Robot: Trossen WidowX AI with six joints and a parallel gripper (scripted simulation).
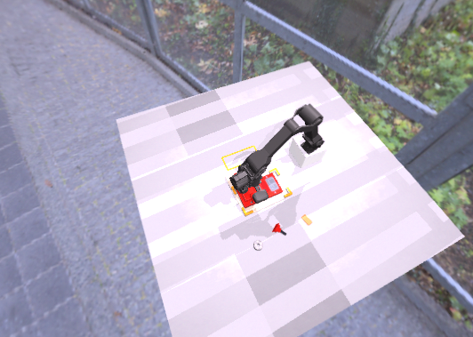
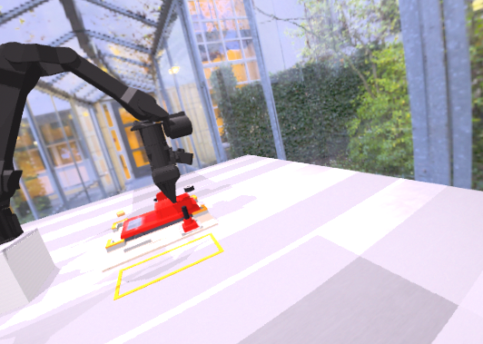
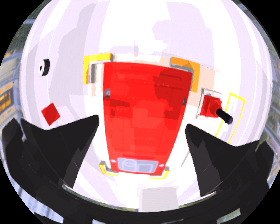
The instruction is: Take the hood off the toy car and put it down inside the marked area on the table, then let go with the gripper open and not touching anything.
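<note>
My gripper tip is now 10 mm above the red hood.
</note>
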